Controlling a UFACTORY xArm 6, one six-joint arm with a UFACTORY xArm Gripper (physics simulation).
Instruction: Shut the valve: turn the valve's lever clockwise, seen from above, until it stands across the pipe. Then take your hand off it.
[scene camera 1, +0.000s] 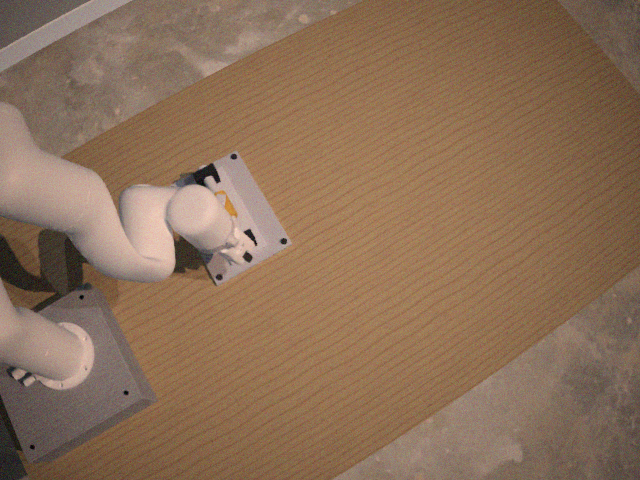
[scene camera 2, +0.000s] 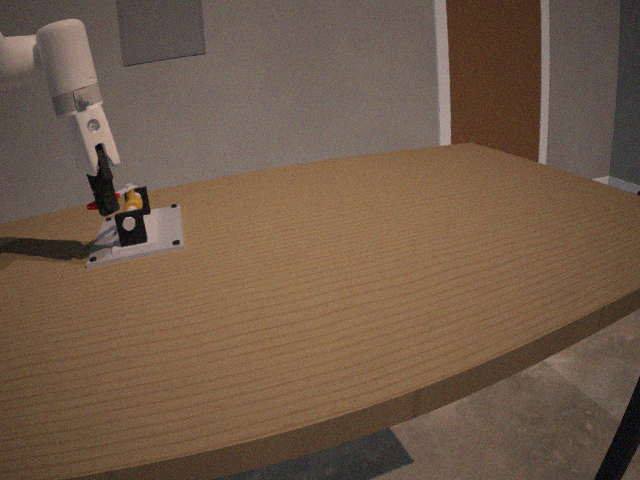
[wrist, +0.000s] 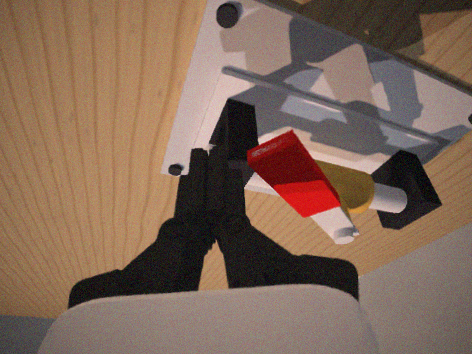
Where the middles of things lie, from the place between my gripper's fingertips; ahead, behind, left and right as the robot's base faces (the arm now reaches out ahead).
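I find the red lever (wrist: 283, 162) 1 cm above my hand and 6 cm to the left of it. The grey base plate (scene camera 1: 221, 269), counted from the same hand, is 7 cm below, 4 cm ahead and 10 cm to the left.
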